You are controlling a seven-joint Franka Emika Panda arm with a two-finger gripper.
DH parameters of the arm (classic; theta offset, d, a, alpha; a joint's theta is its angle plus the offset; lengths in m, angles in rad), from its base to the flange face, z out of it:
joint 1: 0 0.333 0 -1.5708
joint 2: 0 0 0 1.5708
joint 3: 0 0.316 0.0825 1.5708
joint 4: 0 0 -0.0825 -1.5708
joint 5: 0 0.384 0 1.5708
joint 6: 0 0 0.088 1.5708
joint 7: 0 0.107 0 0
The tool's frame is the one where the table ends.
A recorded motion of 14 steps. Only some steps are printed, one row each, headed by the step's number.
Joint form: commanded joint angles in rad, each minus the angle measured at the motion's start. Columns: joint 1, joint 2, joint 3, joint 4, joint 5, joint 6, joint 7.
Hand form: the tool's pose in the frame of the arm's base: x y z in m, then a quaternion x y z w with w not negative. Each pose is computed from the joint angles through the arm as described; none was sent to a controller.
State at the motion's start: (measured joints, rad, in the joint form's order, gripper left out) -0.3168 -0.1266 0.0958 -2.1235 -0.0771 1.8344 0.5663
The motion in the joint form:
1: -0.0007 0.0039 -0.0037 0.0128 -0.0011 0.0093 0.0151
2: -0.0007 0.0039 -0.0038 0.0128 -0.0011 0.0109 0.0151
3: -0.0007 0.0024 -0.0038 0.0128 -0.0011 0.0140 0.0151
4: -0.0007 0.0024 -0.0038 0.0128 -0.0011 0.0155 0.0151
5: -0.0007 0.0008 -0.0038 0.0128 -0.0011 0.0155 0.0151
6: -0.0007 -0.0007 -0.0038 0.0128 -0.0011 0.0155 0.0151
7: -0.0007 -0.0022 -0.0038 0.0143 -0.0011 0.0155 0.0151
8: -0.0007 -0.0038 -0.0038 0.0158 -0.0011 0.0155 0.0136
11: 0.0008 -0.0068 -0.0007 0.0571 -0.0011 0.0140 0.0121
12: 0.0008 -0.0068 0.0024 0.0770 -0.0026 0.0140 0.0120
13: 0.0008 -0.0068 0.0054 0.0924 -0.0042 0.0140 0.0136
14: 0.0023 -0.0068 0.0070 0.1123 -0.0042 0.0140 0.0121
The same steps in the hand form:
1: 0.4858 -0.1166 0.4580 0.92132 -0.37965 -0.06373 0.05451
2: 0.4859 -0.1167 0.4581 0.92137 -0.37969 -0.06295 0.05435
3: 0.4861 -0.1167 0.4591 0.92152 -0.37973 -0.06069 0.05400
4: 0.4863 -0.1167 0.4592 0.92159 -0.37972 -0.05996 0.05386
5: 0.4861 -0.1167 0.4600 0.92162 -0.37977 -0.05916 0.05380
6: 0.4859 -0.1166 0.4608 0.92165 -0.37983 -0.05842 0.05375
7: 0.4860 -0.1166 0.4622 0.92171 -0.37992 -0.05693 0.05357
8: 0.4861 -0.1166 0.4637 0.92206 -0.37932 -0.05544 0.05335
11: 0.4935 -0.1156 0.4842 0.92395 -0.37765 -0.03425 0.05028
12: 0.4972 -0.1148 0.4935 0.92482 -0.37639 -0.02424 0.04958
13: 0.4999 -0.1138 0.5008 0.92523 -0.37583 -0.01639 0.04928
14: 0.5033 -0.1127 0.5102 0.92615 -0.37408 -0.00655 0.04771

